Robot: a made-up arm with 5 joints.
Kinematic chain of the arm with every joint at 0, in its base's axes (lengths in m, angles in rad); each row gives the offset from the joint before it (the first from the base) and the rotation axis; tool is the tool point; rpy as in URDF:
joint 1: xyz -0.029 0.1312 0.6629 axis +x
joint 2: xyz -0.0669 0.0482 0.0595 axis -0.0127 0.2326 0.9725
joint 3: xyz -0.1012 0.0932 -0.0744 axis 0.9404 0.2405 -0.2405
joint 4: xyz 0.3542 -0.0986 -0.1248 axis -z
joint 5: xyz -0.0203 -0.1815 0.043 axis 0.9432 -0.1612 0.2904
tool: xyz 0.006 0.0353 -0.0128 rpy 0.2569 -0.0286 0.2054
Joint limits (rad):
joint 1: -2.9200..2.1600
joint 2: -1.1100..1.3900
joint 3: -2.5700..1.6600
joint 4: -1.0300..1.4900
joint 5: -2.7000..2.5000
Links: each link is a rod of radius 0.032 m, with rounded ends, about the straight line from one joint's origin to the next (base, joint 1, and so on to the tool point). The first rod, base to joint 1, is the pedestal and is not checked.
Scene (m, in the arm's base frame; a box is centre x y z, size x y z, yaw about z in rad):
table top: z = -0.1
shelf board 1: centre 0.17 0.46 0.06 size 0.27 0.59 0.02 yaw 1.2
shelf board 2: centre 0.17 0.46 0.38 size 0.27 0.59 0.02 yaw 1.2
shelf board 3: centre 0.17 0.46 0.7 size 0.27 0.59 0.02 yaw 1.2
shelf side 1: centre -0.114 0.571 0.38 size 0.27 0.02 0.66 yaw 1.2
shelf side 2: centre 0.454 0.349 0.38 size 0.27 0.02 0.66 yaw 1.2
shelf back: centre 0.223 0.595 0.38 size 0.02 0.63 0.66 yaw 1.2
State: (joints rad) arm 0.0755 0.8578 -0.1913 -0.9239 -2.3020
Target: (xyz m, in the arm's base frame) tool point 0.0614 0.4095 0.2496
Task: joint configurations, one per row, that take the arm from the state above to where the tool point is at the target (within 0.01 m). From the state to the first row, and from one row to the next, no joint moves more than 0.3 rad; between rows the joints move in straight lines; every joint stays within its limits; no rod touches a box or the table.
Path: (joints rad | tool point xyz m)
1: -0.2112 0.8449 -0.1973 -0.8198 -2.2719 | 0.2719 0.3285 0.4916
2: -0.4979 0.8321 -0.2033 -0.7157 -2.2417 | 0.2735 0.2525 0.4603
3: -0.7847 0.8192 -0.2093 -0.6116 -2.2116 | 0.2722 0.1767 0.4564
4: -1.0714 0.8064 -0.2152 -0.5075 -2.1815 | 0.2683 0.1100 0.4764
5: -1.2278 0.9523 -0.4455 -0.4489 -2.2302 | 0.2423 0.1766 0.4360
6: -1.3842 1.0982 -0.6758 -0.3903 -2.2789 | 0.1870 0.2252 0.3730
7: -1.5405 1.2441 -0.9060 -0.3317 -2.3276 | 0.1037 0.2481 0.3048
8: -1.6969 1.3900 -1.1363 -0.2731 -2.3763 | -0.0017 0.2473 0.2496
9: -1.5203 1.2972 -1.1191 -0.5254 -2.3868 | 0.0193 0.3033 0.2366
10: -1.3437 1.2044 -1.1018 -0.7777 -2.3974 | 0.0406 0.3583 0.2368
11: -1.1671 1.1116 -1.0846 -1.0300 -2.4079 | 0.0614 0.4095 0.2496

